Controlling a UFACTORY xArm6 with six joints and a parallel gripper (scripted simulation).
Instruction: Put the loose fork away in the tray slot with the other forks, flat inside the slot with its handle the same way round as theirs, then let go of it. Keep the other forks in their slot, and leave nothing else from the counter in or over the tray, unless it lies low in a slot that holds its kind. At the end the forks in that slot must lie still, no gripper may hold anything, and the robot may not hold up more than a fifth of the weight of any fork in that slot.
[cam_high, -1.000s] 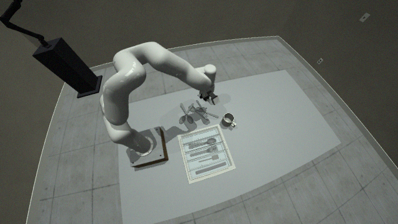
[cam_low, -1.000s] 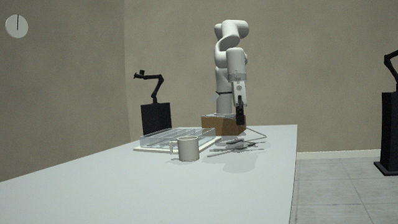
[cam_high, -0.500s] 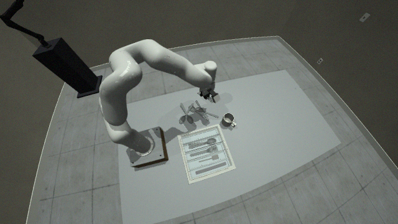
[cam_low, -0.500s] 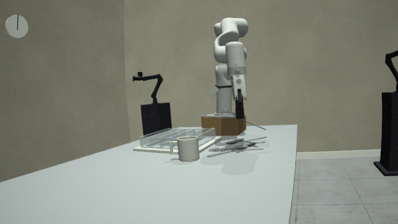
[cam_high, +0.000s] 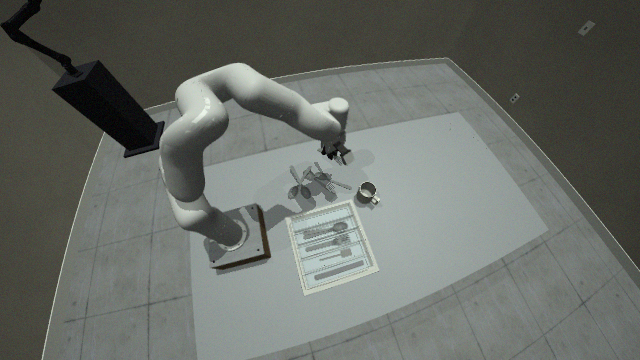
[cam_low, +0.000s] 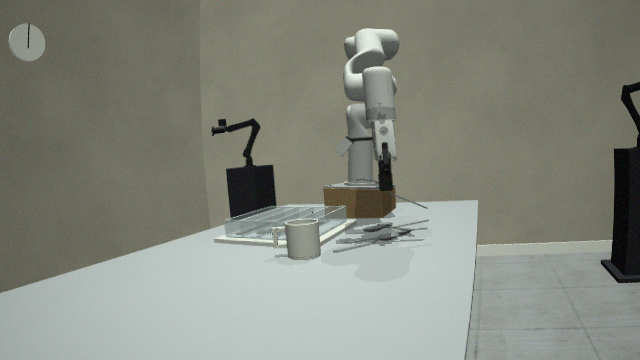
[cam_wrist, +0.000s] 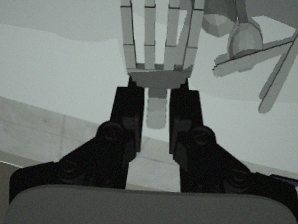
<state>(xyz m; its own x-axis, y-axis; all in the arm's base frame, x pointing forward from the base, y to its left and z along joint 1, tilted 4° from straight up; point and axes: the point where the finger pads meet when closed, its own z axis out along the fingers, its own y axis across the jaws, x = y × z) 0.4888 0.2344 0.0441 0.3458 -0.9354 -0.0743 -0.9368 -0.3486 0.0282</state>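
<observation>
Right now my hand is 350 mm to the left of the clear cutlery tray, 110 mm past it and 110 mm above it. Round my hand: white mug (180 mm to the right, 120 mm below, 120 mm ahead).
</observation>
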